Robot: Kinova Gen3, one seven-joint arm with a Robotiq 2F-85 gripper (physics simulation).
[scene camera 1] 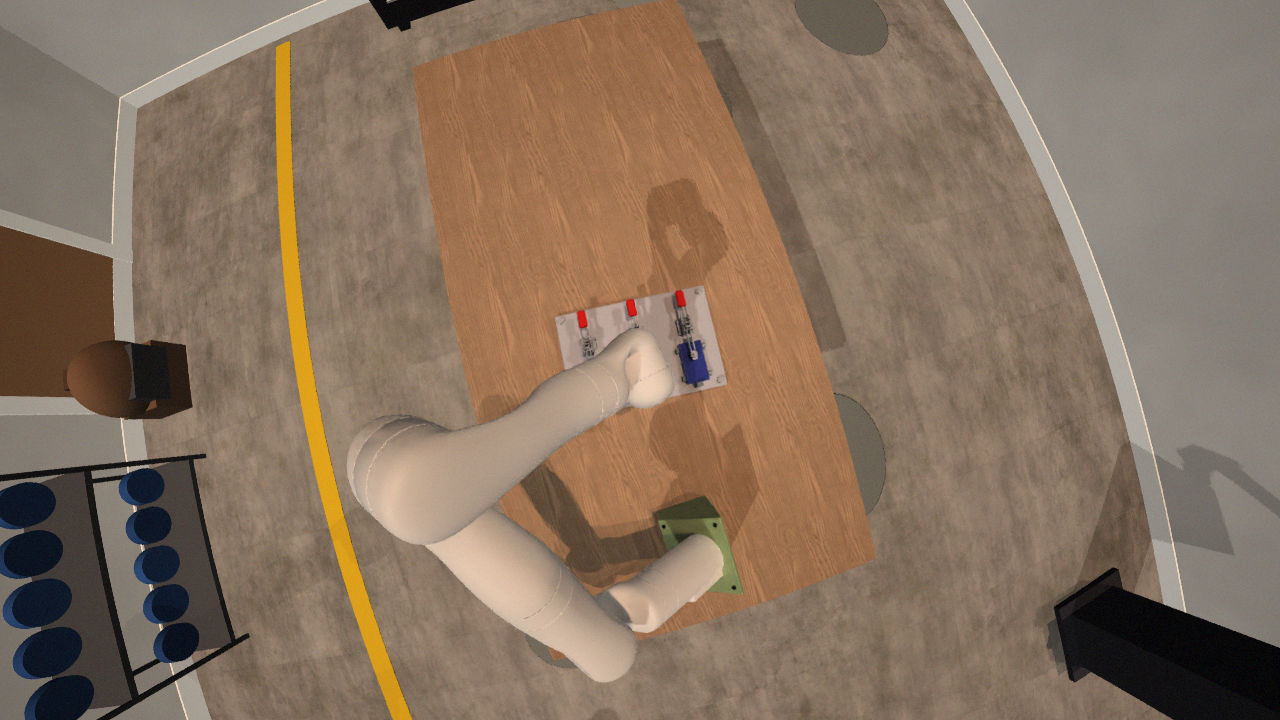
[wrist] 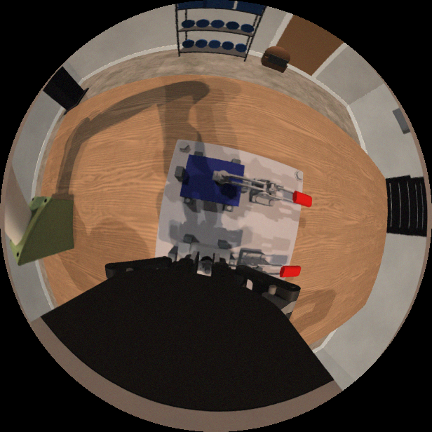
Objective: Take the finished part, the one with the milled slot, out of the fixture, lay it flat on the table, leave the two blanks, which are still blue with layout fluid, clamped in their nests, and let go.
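Frame: origin at the arm's base, x right, y ahead, z up, level; centimetres.
Where they show: arm's base, origin of its link: [scene camera 1: 703, 555].
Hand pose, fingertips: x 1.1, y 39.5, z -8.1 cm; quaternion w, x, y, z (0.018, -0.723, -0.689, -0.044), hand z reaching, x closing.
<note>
Things, the pixels of their top centre, and the offset from my fingertips. Level surfaces: height alone.
- grey fixture plate, centre of its top: [scene camera 1: 640, 350] dx +1.4, dy +3.9, dz -4.5 cm
- blank, centre of its top: [scene camera 1: 694, 361] dx +11.6, dy -2.7, dz -2.9 cm
- middle clamp's red handle, centre of its top: [scene camera 1: 631, 308] dx +2.4, dy +12.5, dz +0.2 cm
- far clamp's red handle, centre of its top: [scene camera 1: 581, 319] dx -8.5, dy +13.9, dz -0.3 cm
- wooden table, height of its surface: dz -6.1 cm
- end clamp's red handle, centre of its top: [scene camera 1: 680, 298] dx +13.3, dy +11.2, dz -0.8 cm
The grey fixture plate [scene camera 1: 655, 308] [wrist: 270, 227] lies on the table. One blank [scene camera 1: 693, 361] [wrist: 210, 180], blue, sits in an end nest with its clamp arm [wrist: 245, 180] over it. The middle clamp's red handle [scene camera 1: 631, 308] [wrist: 290, 271] shows, and its arm runs toward my fingers. My gripper [wrist: 205, 259] is at the middle nest, shut on what looks like the tip of the middle clamp's arm; scene camera 1 does not show the fingers. The finished part is hidden behind my fingers and gripper body. The far clamp's red handle [scene camera 1: 582, 319] shows, but its blank is hidden under my arm.
The wooden table [scene camera 1: 554, 179] [wrist: 115, 165] extends around the fixture. The green robot mount [scene camera 1: 729, 559] [wrist: 52, 225] stands near one table end. Several metal nest stops [wrist: 180, 173] and the end clamp's red handle [scene camera 1: 680, 298] [wrist: 302, 199] stand up close beside my gripper.
</note>
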